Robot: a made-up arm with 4 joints.
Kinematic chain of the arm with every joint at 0, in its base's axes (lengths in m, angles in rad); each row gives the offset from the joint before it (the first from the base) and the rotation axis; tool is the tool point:
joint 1: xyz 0 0 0.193 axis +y
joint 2: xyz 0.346 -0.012 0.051 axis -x
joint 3: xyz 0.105 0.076 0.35 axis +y
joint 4: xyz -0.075 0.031 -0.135 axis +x
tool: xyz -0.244 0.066 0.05
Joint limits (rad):
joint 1: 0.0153..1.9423
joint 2: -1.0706..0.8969
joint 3: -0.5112..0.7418
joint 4: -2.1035..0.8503
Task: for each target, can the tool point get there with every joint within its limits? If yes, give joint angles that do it. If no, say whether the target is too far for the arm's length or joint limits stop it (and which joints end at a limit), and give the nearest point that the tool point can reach.
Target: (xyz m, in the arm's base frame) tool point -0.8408 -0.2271 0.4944
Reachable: no: joint limits stop it (at a limit: joint 1, joint 4) | nearest point 0.0701 -0.2507 0.5065 | short by 0.911 m
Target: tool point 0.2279 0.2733 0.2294
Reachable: yes | joints 0.7954 0.6357 -0.0224 0.4036
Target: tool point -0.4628 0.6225 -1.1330
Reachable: no: too far | nearest point -0.0501 0.1532 -0.0755 | short by 1.228 m
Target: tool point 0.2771 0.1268 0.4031
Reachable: yes | joints 0.5610 -0.1966 0.0759 -0.6196
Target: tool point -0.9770 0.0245 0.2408
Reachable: no: joint limits stop it (at a limit: joint 1, joint 2, joint 3) | nearest point -0.1555 0.1152 -0.0317 | short by 0.870 m
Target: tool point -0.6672 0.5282 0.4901
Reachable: no: joint limits stop it (at a limit: joint 1, joint 3) | nearest point 0.0724 0.3747 0.4118 | short by 0.759 m
